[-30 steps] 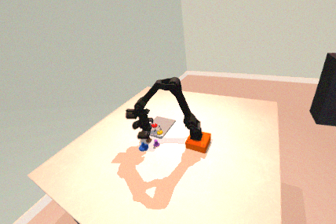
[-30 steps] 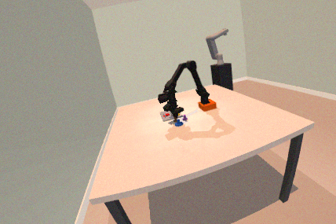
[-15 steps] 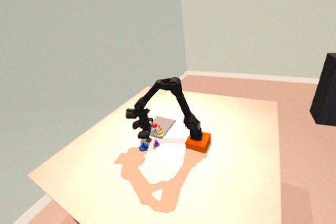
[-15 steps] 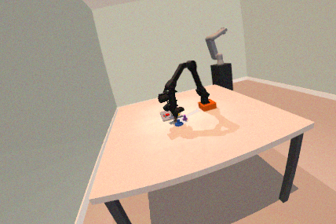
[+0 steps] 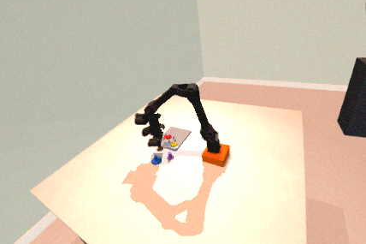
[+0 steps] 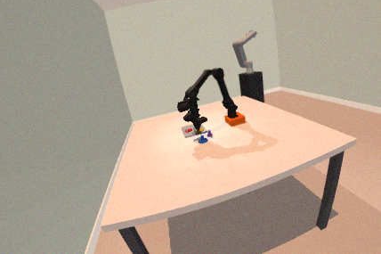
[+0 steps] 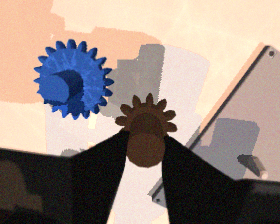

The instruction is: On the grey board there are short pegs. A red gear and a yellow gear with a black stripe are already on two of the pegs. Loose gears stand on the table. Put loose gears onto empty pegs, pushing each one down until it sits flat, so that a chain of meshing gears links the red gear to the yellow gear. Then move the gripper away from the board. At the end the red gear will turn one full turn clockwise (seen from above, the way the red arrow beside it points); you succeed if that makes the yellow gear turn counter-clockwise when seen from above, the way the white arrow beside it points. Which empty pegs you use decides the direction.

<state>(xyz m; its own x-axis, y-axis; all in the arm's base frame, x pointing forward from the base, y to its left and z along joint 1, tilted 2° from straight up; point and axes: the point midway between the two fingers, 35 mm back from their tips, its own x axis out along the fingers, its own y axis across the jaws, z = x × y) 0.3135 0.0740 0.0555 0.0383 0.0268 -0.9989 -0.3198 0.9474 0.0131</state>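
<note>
Right now the red gear is 3 cm ahead of my gripper tip, 15 cm to the right of it and 5 cm below it. Also, from my gripper tip: purple gear 7 cm behind, 2 cm to the left, 5 cm below; then brown gear 1 cm below; then blue gear 6 cm to the left, 5 cm below.
</note>
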